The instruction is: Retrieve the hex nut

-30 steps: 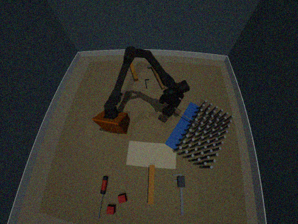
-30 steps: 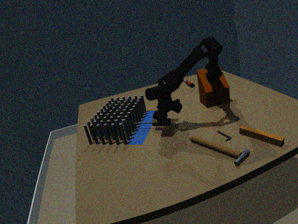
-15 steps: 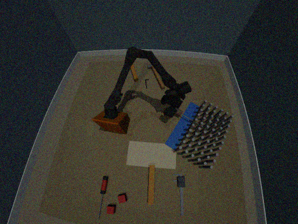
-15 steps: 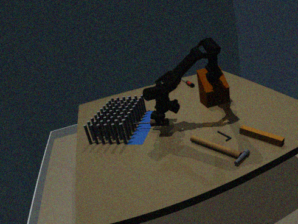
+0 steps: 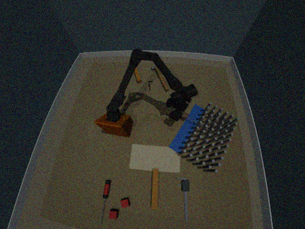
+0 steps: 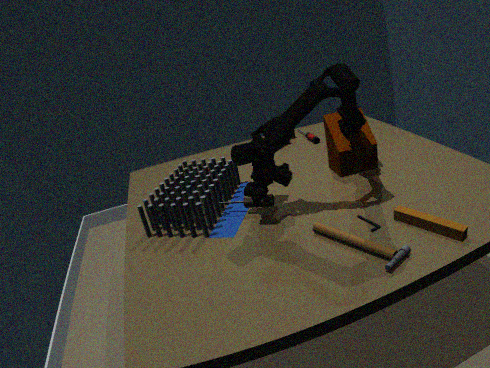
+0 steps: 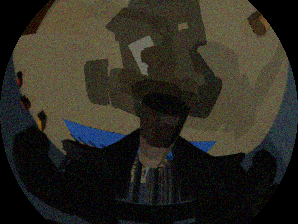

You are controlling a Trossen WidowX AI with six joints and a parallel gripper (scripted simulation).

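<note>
The blue taped strip lies 70 mm to the right of my gripper tip, 60 mm ahead of it and 30 mm below it. Round my gripper tip: hook tool 90 mm ahead, 40 mm to the right; hex key 270 mm behind, 250 mm to the left, 20 mm below.
</note>
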